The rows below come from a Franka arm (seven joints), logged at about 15 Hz.
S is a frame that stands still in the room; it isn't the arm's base.
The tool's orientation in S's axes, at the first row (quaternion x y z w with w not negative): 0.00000, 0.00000, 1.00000, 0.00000
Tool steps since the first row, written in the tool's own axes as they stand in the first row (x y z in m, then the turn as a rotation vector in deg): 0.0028, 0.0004, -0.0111, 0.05, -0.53, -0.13; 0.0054, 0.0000, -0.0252, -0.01, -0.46, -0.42; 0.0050, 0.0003, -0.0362, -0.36, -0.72, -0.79; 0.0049, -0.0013, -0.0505, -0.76, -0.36, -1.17; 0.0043, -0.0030, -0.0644, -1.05, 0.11, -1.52; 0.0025, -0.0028, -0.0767, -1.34, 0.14, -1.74; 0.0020, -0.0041, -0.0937, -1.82, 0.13, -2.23; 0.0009, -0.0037, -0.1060, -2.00, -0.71, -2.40; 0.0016, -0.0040, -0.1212, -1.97, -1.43, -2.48; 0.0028, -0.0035, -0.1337, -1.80, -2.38, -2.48; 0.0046, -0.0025, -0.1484, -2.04, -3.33, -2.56
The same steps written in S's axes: -0.0028, -0.0004, -0.0111, -0.05, 0.53, -0.13; -0.0054, 0.0000, -0.0252, 0.01, 0.46, -0.42; -0.0050, -0.0003, -0.0362, 0.36, 0.72, -0.79; -0.0049, 0.0013, -0.0505, 0.76, 0.36, -1.17; -0.0043, 0.0030, -0.0644, 1.05, -0.11, -1.52; -0.0025, 0.0028, -0.0767, 1.34, -0.14, -1.74; -0.0020, 0.0041, -0.0937, 1.82, -0.13, -2.23; -0.0009, 0.0037, -0.1060, 2.00, 0.71, -2.40; -0.0016, 0.0040, -0.1212, 1.97, 1.43, -2.48; -0.0028, 0.0035, -0.1337, 1.80, 2.38, -2.48; -0.0046, 0.0025, -0.1484, 2.04, 3.33, -2.56
